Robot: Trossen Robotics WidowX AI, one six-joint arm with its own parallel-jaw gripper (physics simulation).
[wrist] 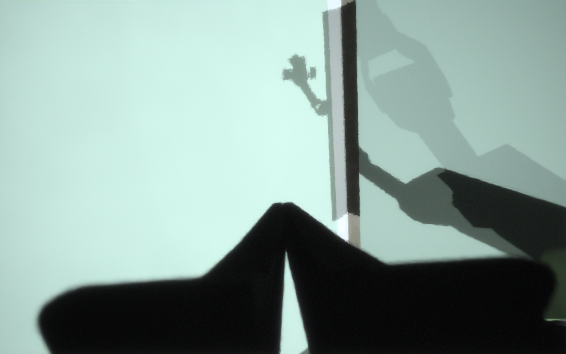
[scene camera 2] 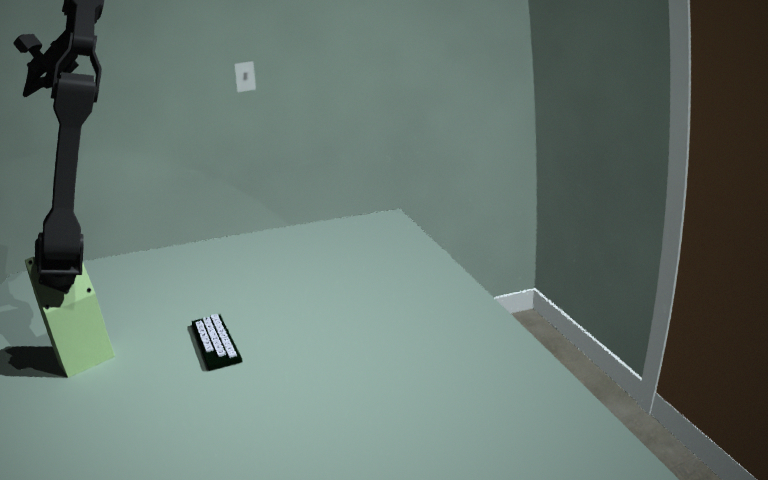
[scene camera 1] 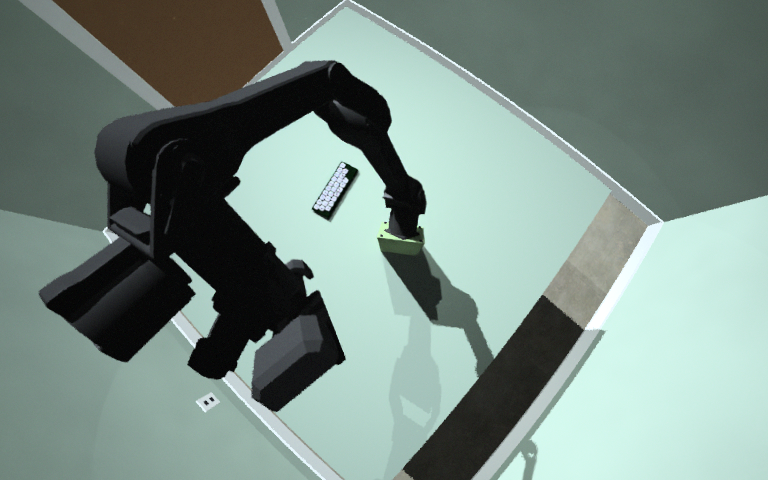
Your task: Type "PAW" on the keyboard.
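Seen in the pictures: gripper, fingertip midpoint: [wrist: 282,212] [scene camera 2: 24,96] [scene camera 1: 342,360]; arm's base, link origin: [scene camera 2: 57,272] [scene camera 1: 402,232].
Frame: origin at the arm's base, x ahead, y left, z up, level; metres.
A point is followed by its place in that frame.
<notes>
A small dark keyboard [scene camera 1: 334,189] @(x 0.279, y -0.041, z -0.177 m) [scene camera 2: 216,339] @(x 0.285, y -0.063, z -0.177 m) with rows of pale keys lies flat on the pale green table. The letters on its keys are too small to read. My gripper [wrist: 282,212] @(x -0.047, y 0.225, z 0.338 m) is shut and empty in the wrist view, its two black fingertips meeting in a point. It is up in the air, well away from the keyboard. The keyboard does not show in the wrist view. In the first scene view the arm is seen from above and its fingertips cannot be made out clearly.
The arm's base stands on a light green block [scene camera 1: 400,245] @(x -0.012, y 0.024, z -0.031 m) [scene camera 2: 84,333] @(x 0.024, y -0.028, z -0.121 m) beside the keyboard. The table [scene camera 1: 481,169] @(x -0.098, y -0.375, z -0.194 m) [scene camera 2: 396,367] @(x 0.559, y -0.280, z -0.194 m) ends at walls and at a floor strip. The arm's shadows fall across the table and wall. A brown door [scene camera 1: 209,50] [scene camera 2: 730,226] stands past the table.
</notes>
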